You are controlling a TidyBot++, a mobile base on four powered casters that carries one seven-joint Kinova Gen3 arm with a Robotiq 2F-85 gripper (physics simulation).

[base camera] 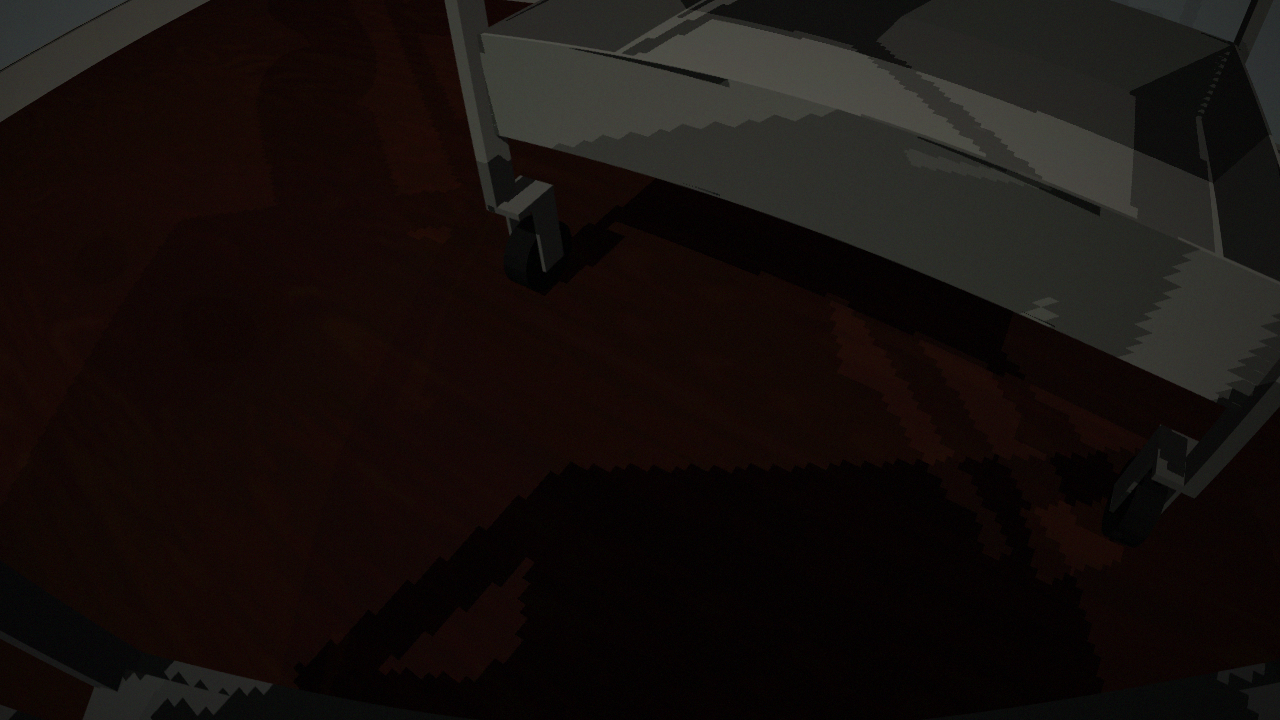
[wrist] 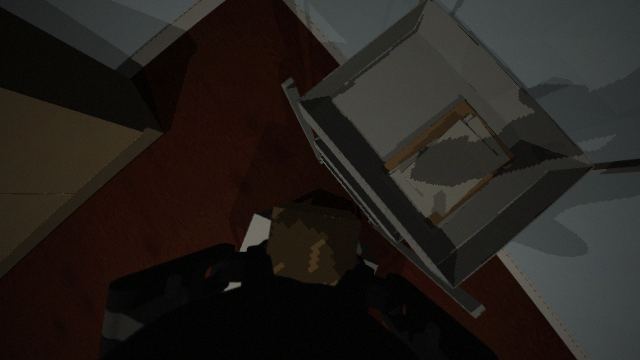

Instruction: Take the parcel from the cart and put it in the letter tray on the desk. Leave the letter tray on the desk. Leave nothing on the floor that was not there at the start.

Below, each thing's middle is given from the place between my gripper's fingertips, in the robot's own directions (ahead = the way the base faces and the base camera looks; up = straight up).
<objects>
My hand is 20 mm short of the brown parcel [wrist: 313, 244] and 20 mm below it.
</objects>
